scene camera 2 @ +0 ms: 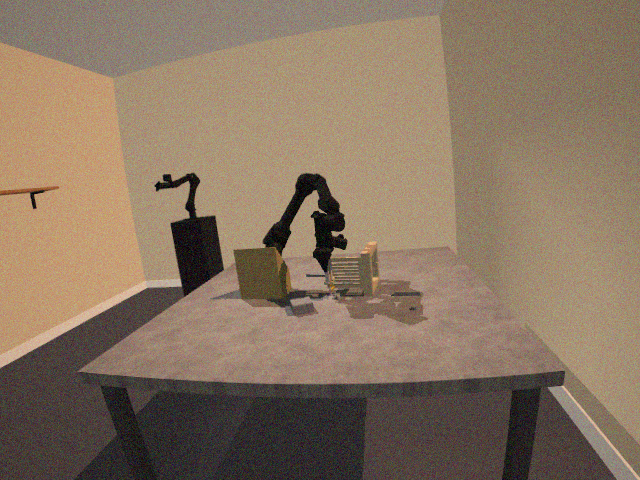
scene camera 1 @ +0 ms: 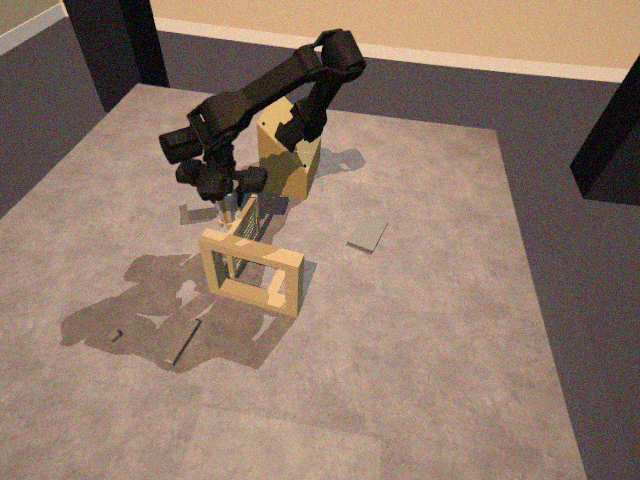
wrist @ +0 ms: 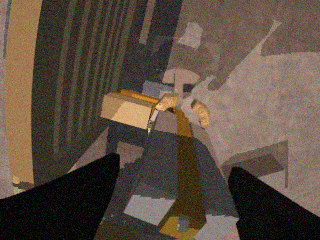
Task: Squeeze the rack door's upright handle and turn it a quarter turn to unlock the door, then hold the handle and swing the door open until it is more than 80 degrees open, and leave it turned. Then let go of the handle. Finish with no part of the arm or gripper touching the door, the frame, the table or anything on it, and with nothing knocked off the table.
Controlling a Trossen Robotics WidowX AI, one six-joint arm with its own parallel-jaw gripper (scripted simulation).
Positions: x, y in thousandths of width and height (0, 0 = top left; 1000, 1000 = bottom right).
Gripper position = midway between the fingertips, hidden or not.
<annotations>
My gripper shows in scene camera 2 (510, 561), in scene camera 1 (355, 426) and in the wrist view (548, 706).
</annotations>
